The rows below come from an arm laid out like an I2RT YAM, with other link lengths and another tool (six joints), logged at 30 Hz.
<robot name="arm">
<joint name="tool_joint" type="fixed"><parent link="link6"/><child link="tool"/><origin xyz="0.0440 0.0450 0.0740" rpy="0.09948 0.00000 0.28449"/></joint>
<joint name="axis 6" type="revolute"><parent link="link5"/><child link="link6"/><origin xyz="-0.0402 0.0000 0.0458" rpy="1.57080 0.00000 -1.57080"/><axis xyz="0 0 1"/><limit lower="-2.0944" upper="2.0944"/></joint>
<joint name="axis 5" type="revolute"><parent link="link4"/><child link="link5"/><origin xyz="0.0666 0.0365 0.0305" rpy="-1.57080 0.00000 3.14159"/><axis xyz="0 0 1"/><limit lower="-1.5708" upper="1.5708"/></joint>
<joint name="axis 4" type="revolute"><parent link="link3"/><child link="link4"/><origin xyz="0.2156 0.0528 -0.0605"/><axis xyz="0 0 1"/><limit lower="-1.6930" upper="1.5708"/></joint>
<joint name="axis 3" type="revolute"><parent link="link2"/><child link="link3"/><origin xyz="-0.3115 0.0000 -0.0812" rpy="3.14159 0.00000 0.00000"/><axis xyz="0 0 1"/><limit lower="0.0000" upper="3.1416"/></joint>
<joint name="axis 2" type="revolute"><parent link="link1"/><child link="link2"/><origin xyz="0.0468 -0.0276 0.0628" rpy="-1.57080 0.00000 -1.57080"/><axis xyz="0 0 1"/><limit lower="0.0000" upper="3.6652"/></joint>
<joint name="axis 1" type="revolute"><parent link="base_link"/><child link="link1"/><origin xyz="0.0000 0.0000 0.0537" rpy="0.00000 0.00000 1.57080"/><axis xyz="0 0 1"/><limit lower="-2.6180" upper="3.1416"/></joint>
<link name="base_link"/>
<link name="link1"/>
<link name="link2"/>
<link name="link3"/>
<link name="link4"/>
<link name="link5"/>
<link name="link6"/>
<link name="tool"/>
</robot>
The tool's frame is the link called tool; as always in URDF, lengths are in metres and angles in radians.
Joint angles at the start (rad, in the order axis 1, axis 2, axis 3, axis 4, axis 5, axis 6):
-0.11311 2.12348 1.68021 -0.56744 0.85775 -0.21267
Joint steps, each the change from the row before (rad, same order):
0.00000 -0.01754 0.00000 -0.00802 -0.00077 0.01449
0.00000 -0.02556 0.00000 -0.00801 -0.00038 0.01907
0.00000 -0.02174 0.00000 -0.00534 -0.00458 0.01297
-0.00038 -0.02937 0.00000 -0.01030 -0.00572 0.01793
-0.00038 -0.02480 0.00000 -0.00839 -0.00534 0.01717
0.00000 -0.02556 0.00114 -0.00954 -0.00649 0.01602
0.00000 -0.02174 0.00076 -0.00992 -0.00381 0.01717
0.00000 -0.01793 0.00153 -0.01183 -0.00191 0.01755
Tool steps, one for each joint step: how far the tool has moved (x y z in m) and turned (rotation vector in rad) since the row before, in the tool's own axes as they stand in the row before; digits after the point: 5 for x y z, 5 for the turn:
0.00488 -0.00124 -0.00463 0.00615 0.00090 0.02171
0.00707 -0.00228 -0.00664 0.01140 0.00174 0.03232
0.00551 -0.00226 -0.00535 0.01019 -0.00321 0.02578
0.00768 -0.00272 -0.00731 0.01157 -0.00377 0.03299
0.00628 -0.00225 -0.00617 0.00983 -0.00363 0.03014
0.00631 -0.00268 -0.00653 0.01029 -0.00535 0.02945
0.00546 -0.00193 -0.00575 0.00766 -0.00259 0.02687
0.00473 -0.00136 -0.00504 0.00468 -0.00056 0.02335

